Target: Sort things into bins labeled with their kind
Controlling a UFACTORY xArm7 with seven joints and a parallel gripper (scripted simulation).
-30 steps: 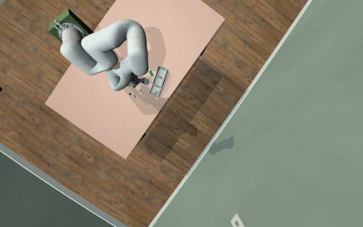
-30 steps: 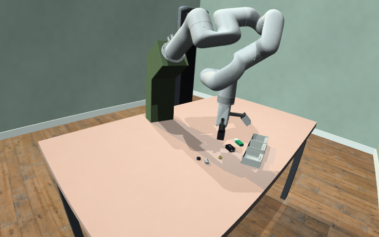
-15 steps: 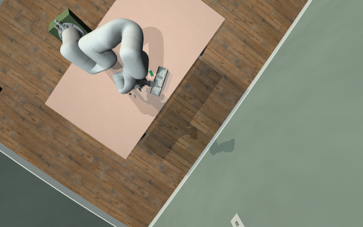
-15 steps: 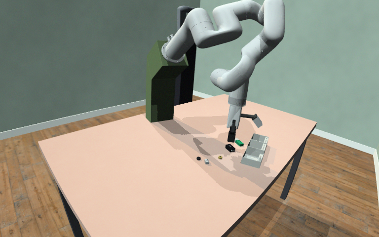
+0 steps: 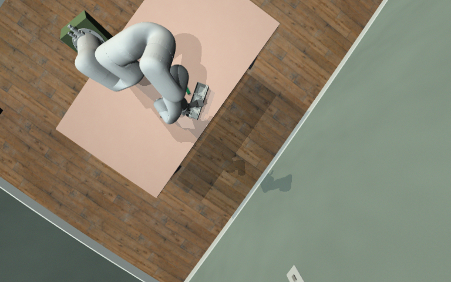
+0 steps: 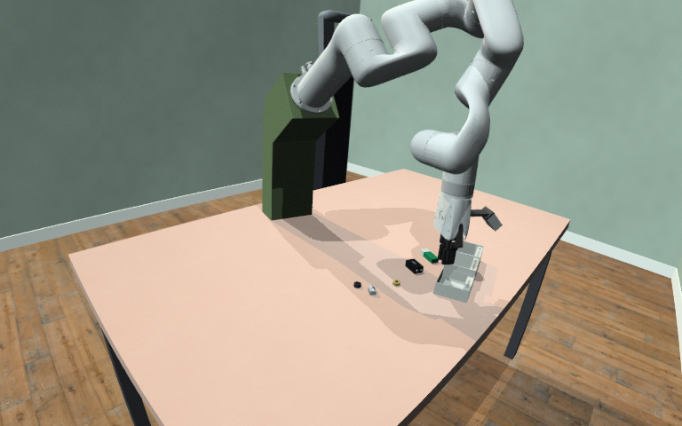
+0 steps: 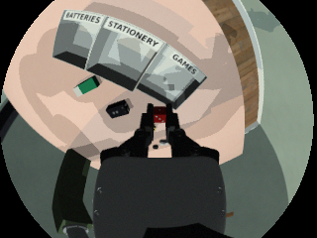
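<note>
Now: the green thing 120 mm behind my hand, 110 mm to the left of it and 80 mm below it. The rest, counted from my hand: black block (90 mm behind, 10 mm to the left, 80 mm below); then three-part bin (90 mm to the left, 70 mm below); then red die (10 mm below).
</note>
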